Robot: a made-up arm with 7 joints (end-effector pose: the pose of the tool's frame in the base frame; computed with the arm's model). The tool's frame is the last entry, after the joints. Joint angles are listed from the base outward.
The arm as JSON. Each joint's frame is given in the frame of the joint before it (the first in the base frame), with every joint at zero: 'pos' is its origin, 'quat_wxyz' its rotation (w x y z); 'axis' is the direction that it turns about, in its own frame. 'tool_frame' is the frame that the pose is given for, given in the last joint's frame.
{
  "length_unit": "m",
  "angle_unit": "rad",
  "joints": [
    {
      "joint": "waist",
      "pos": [
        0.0,
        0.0,
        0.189
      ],
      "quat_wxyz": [
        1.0,
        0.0,
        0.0,
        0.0
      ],
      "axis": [
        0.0,
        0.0,
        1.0
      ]
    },
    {
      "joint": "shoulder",
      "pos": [
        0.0,
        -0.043,
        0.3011
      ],
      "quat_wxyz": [
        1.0,
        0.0,
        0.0,
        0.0
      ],
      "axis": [
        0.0,
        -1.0,
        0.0
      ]
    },
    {
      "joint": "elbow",
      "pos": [
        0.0,
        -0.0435,
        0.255
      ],
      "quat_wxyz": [
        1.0,
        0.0,
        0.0,
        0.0
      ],
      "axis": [
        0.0,
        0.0,
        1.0
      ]
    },
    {
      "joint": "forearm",
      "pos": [
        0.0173,
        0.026,
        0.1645
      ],
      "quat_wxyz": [
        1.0,
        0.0,
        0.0,
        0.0
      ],
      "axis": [
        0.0,
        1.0,
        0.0
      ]
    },
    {
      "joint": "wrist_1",
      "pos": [
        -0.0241,
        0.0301,
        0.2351
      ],
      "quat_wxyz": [
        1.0,
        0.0,
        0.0,
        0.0
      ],
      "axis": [
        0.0,
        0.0,
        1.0
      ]
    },
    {
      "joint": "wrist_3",
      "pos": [
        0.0,
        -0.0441,
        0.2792
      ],
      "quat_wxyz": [
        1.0,
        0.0,
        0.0,
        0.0
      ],
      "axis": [
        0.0,
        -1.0,
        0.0
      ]
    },
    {
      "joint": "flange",
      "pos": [
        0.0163,
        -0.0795,
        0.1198
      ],
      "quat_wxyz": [
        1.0,
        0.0,
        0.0,
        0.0
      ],
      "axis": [
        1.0,
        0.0,
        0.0
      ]
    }
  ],
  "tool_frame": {
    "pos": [
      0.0,
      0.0,
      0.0
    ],
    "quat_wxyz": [
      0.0,
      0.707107,
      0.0,
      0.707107
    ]
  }
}
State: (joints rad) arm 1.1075 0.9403 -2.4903 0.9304 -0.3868 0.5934 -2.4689
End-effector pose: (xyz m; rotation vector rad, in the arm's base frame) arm -0.1284 -0.9860 0.7092 2.4296 1.1733 -0.0865
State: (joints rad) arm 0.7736 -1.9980 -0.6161 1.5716 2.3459 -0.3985 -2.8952
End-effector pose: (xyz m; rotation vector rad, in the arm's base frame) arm 0.2840 -0.1441 -0.2450 -1.4337 -1.3889 -0.8395
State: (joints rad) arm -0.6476 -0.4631 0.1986 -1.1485 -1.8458 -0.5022 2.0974
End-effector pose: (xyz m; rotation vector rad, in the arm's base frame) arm -0.3540 0.0342 1.2246 1.8217 1.6624 -1.0808
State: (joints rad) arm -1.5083 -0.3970 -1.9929 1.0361 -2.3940 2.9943 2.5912
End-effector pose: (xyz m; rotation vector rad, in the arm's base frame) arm -0.4265 -0.3185 1.1207 0.6017 -2.2186 0.0226
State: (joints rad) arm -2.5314 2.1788 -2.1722 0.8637 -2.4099 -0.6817 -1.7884
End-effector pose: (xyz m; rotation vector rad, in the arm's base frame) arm 0.3222 0.7539 -0.1524 -0.4173 1.7981 -1.7197
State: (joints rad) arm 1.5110 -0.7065 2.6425 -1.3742 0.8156 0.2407 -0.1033
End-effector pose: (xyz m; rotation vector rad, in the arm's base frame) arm 0.3846 0.7780 0.5959 0.0767 0.8242 0.7752
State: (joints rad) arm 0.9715 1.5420 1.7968 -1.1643 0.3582 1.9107 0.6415
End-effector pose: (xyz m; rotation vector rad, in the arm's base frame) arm 0.1350 -0.7254 0.7089 1.3973 -0.0563 1.5943
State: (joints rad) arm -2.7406 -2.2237 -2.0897 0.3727 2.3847 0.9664 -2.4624
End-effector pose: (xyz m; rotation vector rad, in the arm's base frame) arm -0.9047 0.0873 0.0060 2.6268 -0.9689 -0.6683
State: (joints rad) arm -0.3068 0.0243 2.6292 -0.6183 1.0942 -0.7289 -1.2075
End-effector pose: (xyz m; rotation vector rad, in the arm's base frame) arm 0.0436 -0.2929 1.4702 1.6446 -1.3758 -1.1503
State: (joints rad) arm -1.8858 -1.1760 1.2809 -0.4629 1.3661 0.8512 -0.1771
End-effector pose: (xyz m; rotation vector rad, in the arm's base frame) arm -0.5441 -0.7882 0.8801 0.3213 0.5020 -2.6852
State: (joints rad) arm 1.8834 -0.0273 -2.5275 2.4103 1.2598 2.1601 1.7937
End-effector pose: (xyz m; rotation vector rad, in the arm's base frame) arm 0.2551 -0.2089 0.5336 0.8687 2.0981 -1.0614
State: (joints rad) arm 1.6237 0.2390 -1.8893 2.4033 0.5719 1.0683 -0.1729
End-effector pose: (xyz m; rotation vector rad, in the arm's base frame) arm 0.4850 -0.2042 0.4466 -2.5092 0.7908 -0.2902
